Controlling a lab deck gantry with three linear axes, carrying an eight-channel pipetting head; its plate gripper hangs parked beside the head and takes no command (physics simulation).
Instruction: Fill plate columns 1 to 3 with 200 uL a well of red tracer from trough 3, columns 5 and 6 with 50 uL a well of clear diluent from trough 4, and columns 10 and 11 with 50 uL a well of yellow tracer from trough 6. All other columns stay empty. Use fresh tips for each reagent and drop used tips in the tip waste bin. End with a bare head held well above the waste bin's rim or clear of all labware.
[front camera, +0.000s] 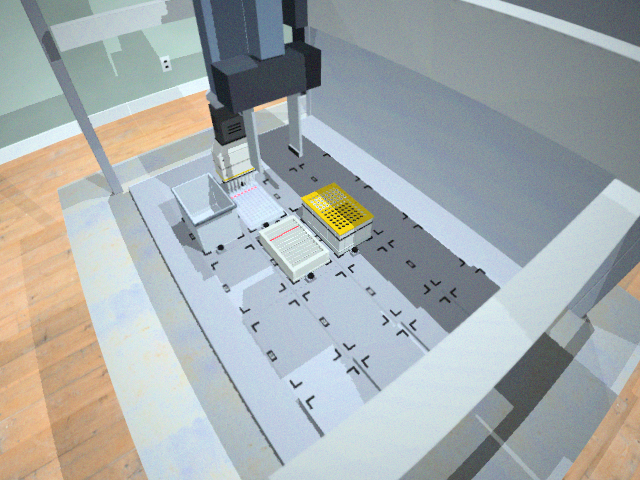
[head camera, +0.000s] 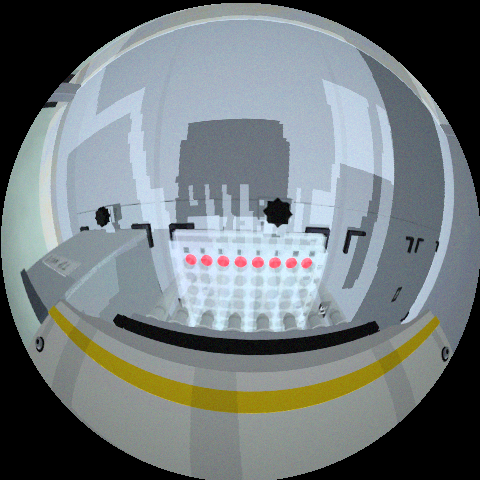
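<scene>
The clear well plate (front camera: 268, 215) (head camera: 250, 237) has one row of eight red wells (head camera: 240, 261) near its far edge; its other visible wells look colourless. The pipetting head (front camera: 233, 161) (head camera: 240, 440) hangs over the plate's far end. The tips (front camera: 240, 184) under it show no red; their ends are hard to make out in the head view. The parked plate gripper (front camera: 279, 162) is open, with nothing between its fingers. The trough block (front camera: 309, 267) shows a red trough (front camera: 284, 233). The yellow tip rack (front camera: 348, 230) has dark empty holes in its nearer part.
The grey tip waste bin (front camera: 216, 227) (head camera: 95, 245) stands close beside the plate. The tip rack stands beside the trough block. Black corner marks and round black knobs (head camera: 277, 212) (front camera: 220, 248) lie around the labware. A high wall (front camera: 444, 139) runs along the right of the deck.
</scene>
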